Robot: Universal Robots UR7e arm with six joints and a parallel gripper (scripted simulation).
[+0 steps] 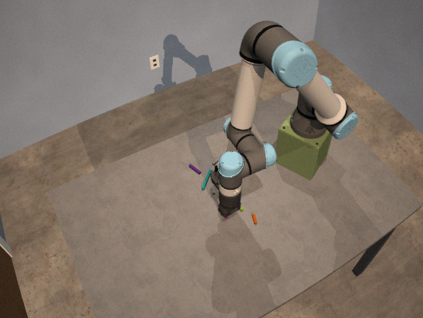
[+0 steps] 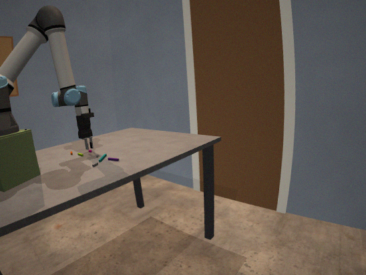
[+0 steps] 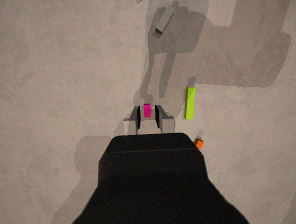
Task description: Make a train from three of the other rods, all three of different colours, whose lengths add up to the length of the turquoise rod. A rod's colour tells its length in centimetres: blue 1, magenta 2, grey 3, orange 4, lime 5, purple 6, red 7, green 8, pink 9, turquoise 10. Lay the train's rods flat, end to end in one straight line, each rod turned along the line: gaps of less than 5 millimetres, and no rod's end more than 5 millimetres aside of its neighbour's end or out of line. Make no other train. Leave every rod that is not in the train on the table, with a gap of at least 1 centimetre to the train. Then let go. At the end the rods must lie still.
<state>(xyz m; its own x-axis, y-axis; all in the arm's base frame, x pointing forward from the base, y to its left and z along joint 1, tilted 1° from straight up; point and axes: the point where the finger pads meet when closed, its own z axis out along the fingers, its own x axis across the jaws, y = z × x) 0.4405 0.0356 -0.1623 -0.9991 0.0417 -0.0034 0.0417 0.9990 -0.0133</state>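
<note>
My gripper is now 3 cm above the magenta rod. Also, from my hand: turquoise rod 4 cm behind, 18 cm to the right, 3 cm below; orange rod 8 cm behind, 8 cm to the left, 3 cm below; lime rod 7 cm behind, 1 cm to the right, 3 cm below.
</note>
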